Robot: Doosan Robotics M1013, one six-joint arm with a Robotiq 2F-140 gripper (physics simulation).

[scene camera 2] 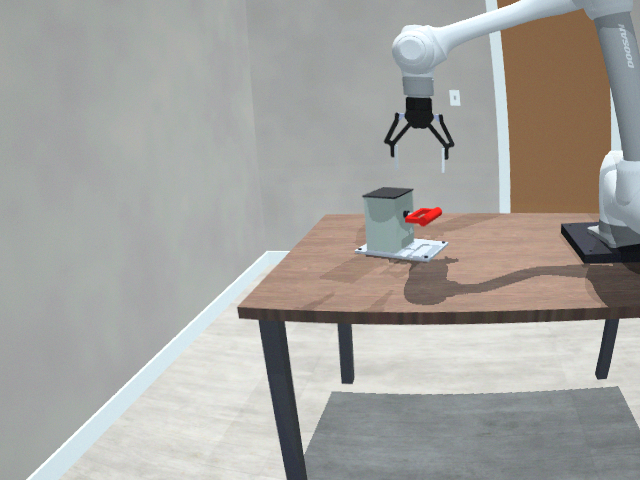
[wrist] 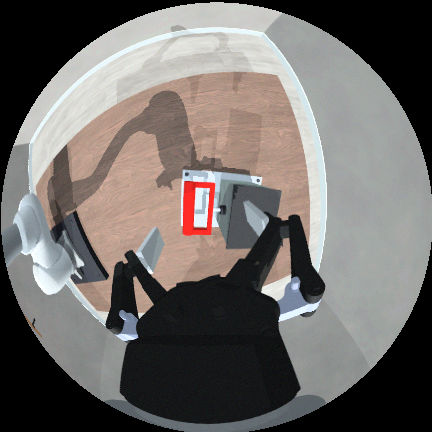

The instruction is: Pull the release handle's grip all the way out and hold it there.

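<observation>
A red release handle (scene camera 2: 425, 221) (wrist: 188, 209) is a rectangular loop with a thicker grip bar on its outer side. It sticks out level from the side of a pale green box (scene camera 2: 382, 224) (wrist: 224, 200) with a dark lid, joined by a short black stem. The box stands on a light metal base plate (scene camera 2: 436, 250) (wrist: 250, 177). My gripper (scene camera 2: 419, 169) (wrist: 201, 223) is open and empty. In the scene view it hangs above the handle and the box's lid, pointing down, clear of both. In the wrist view one finger pad overlaps the lid.
The box and plate stand on a brown wooden table (scene camera 2: 320, 294) (wrist: 215, 100). The arm's base stands on a black mounting plate (scene camera 2: 573, 240) (wrist: 92, 260) to the right in the scene view. Grey walls rise behind and to the left of the table.
</observation>
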